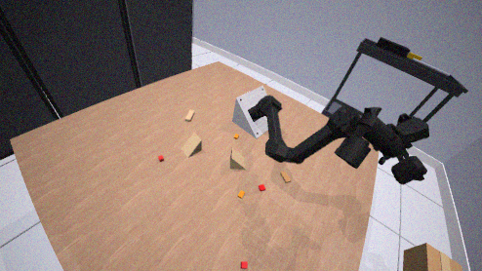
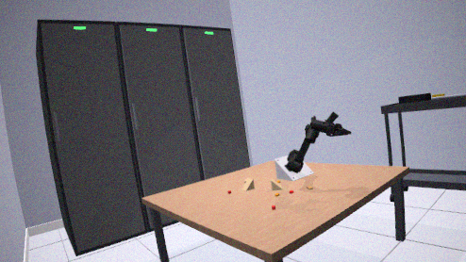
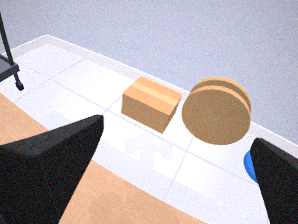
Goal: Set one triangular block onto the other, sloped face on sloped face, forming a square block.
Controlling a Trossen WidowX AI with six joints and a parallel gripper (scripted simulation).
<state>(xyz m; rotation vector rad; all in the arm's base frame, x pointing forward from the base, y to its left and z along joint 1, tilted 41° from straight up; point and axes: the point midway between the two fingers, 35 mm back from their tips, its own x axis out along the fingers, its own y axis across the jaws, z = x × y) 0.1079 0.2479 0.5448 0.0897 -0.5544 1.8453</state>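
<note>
Now: gripper tip 220 mm short of the pale wooden triangular block, 630 mm to the left of it and 300 mm above it. Round my gripper tip: tan piece 50 mm ahead, 280 mm to the right, 310 mm below.
</note>
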